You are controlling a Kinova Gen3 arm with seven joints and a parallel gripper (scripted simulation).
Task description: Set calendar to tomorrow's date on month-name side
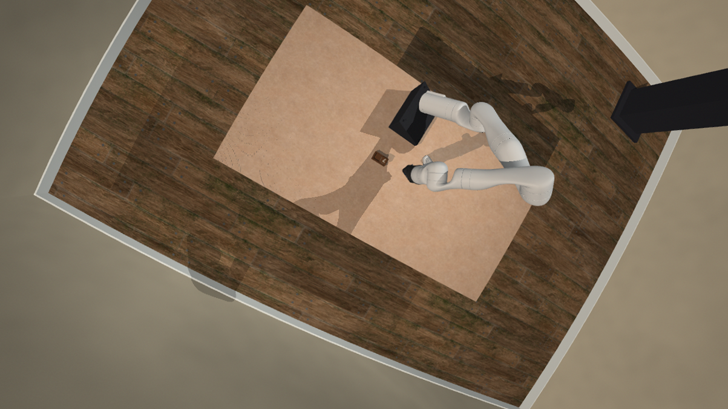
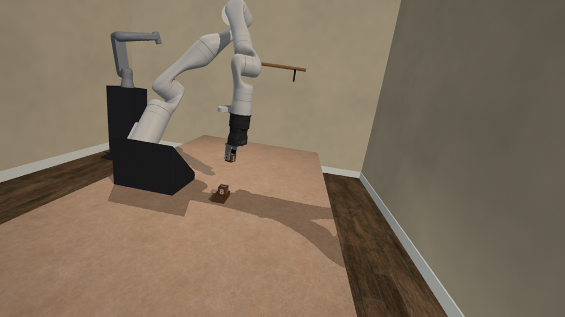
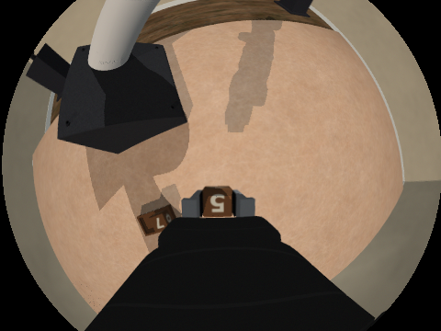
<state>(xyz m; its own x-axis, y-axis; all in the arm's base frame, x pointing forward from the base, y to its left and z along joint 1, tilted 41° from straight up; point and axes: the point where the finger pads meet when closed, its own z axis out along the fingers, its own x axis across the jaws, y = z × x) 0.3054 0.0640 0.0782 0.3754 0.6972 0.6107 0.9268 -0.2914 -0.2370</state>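
Right now the dark wooden tray is 1 cm ahead of my hand, 13 cm to the right of it and 12 cm below it. Round my hand: brown cube: 1 cm below.
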